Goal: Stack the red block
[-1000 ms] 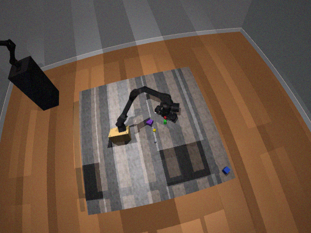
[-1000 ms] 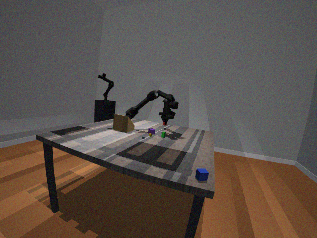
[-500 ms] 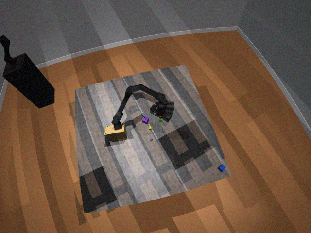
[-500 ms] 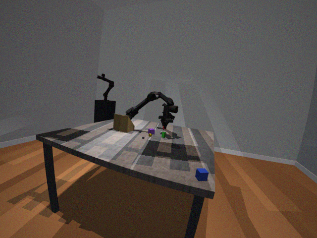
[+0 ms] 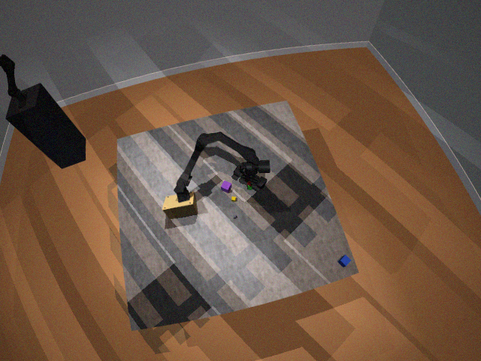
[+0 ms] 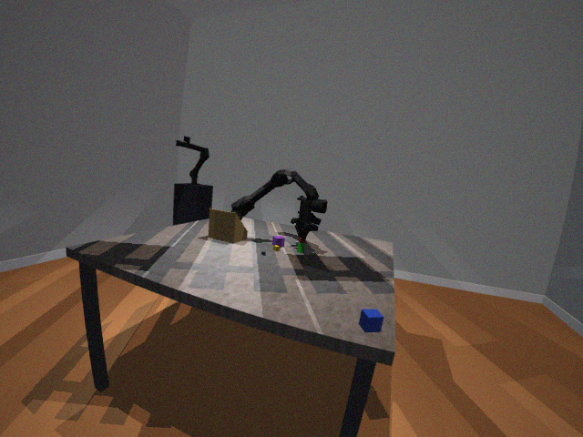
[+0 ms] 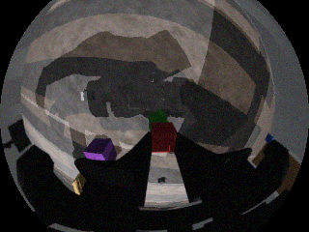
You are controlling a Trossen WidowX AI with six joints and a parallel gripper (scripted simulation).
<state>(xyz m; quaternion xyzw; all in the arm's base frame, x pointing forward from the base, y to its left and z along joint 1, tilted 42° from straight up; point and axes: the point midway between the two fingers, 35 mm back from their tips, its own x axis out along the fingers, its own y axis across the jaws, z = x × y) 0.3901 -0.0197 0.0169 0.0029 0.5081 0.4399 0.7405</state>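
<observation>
Right now the red block is right at my gripper tip. Round my gripper tip: small yellow block 120 mm behind, 40 mm to the right, 50 mm below; purple block 140 mm behind, 40 mm to the left, 30 mm below; blue block 350 mm ahead, 610 mm to the right, 40 mm below.
</observation>
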